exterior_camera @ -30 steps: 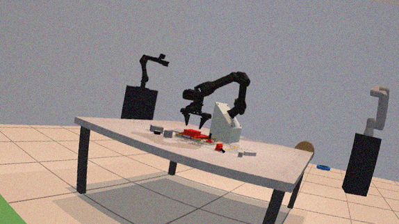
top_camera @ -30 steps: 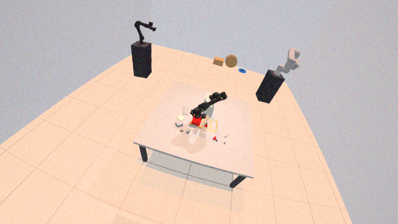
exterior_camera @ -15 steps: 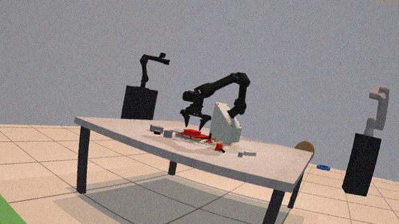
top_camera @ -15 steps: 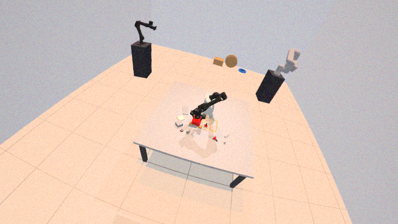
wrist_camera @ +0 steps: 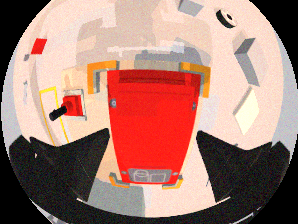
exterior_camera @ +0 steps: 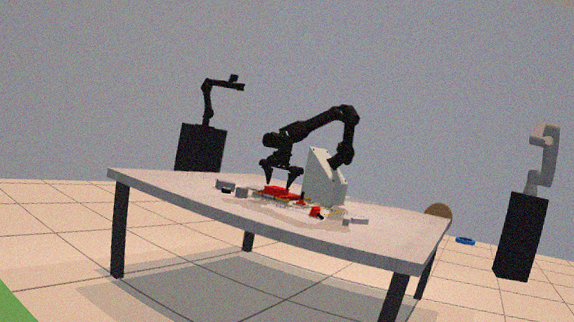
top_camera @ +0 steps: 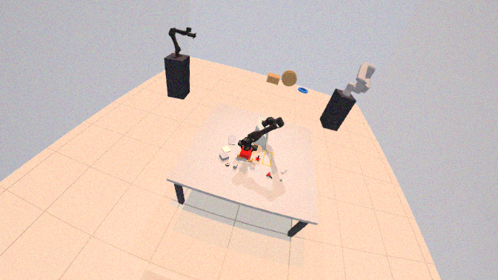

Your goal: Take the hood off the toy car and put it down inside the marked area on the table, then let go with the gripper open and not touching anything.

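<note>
The red hood lies 10 mm below my gripper tip.
</note>
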